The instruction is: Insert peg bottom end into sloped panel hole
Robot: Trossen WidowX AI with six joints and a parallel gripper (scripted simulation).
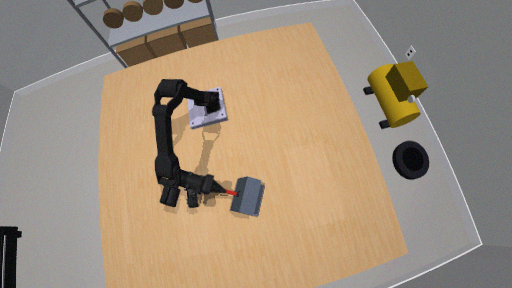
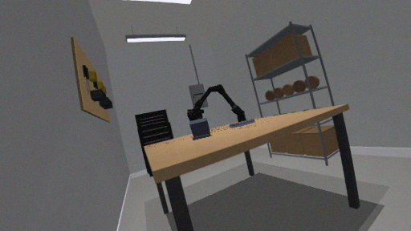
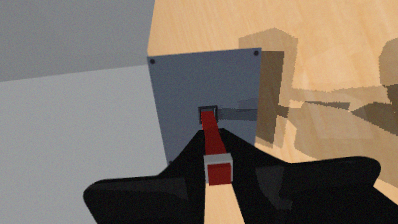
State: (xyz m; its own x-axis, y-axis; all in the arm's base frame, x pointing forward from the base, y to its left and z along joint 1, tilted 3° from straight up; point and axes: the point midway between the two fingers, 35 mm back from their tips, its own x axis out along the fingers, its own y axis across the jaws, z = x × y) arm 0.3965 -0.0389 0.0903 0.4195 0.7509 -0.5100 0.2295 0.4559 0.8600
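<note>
The red peg is 10 mm to the right of my gripper tip, 10 mm behind it and 10 mm above it. From my gripper tip the other things lie so: grey sloped panel (60 mm to the left, 40 mm below, 30 mm ahead).
</note>
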